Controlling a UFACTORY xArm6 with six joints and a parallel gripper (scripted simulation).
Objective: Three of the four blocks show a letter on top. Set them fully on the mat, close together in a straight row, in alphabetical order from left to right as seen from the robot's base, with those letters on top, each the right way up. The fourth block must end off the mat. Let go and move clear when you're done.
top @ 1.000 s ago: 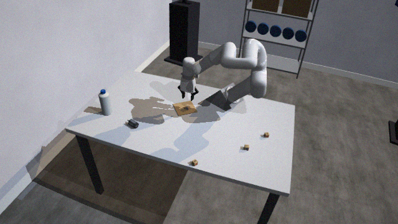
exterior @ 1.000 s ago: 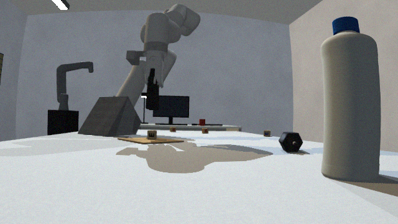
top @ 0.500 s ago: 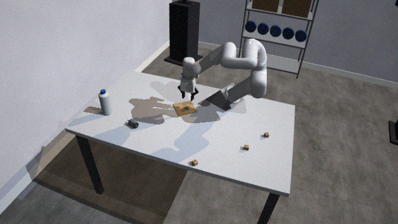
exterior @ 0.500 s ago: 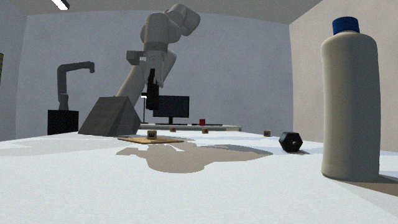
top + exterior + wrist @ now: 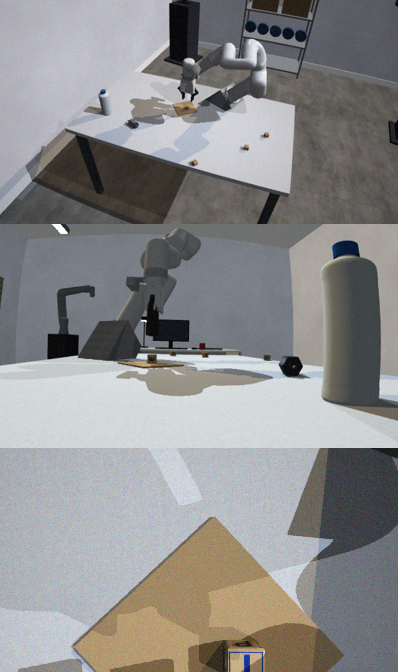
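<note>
The tan mat lies 2 cm to the right of my hand and 10 cm below it. Also, from my hand: white bottle 34 cm ahead, 45 cm to the right, 1 cm below; black hexagonal object 35 cm ahead, 21 cm to the right, 8 cm below.
</note>
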